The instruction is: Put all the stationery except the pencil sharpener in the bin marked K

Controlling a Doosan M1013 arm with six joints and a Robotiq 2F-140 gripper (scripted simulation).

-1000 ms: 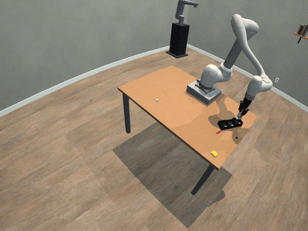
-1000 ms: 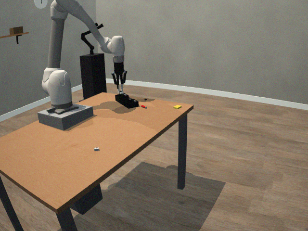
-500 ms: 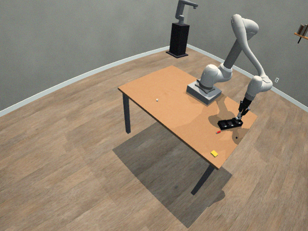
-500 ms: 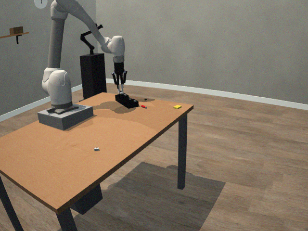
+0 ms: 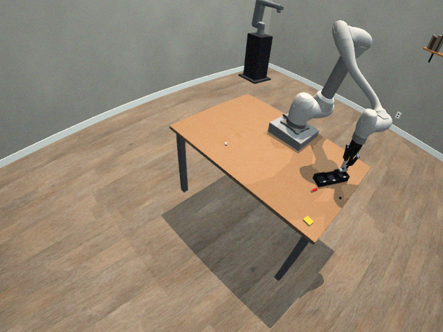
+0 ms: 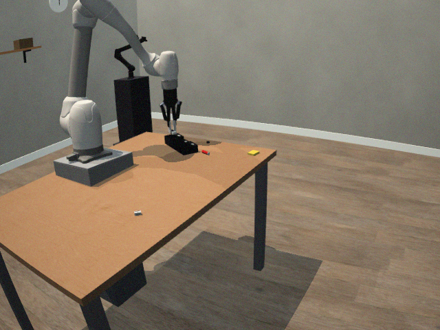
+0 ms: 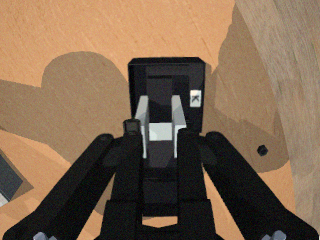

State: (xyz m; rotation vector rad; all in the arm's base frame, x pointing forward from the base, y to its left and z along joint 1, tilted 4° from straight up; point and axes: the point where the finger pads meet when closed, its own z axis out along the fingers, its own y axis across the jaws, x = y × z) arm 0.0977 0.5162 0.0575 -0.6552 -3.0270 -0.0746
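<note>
The black three-compartment bin lies 80 mm ahead of my hand, 30 mm to the right of it and 80 mm below it. The rest, counted from my hand: black-and-white eraser: 10 mm ahead, 30 mm below; small red cylinder: 260 mm ahead, 40 mm to the right, 100 mm below; small black round thing: 160 mm ahead, 110 mm to the left, 100 mm below.
</note>
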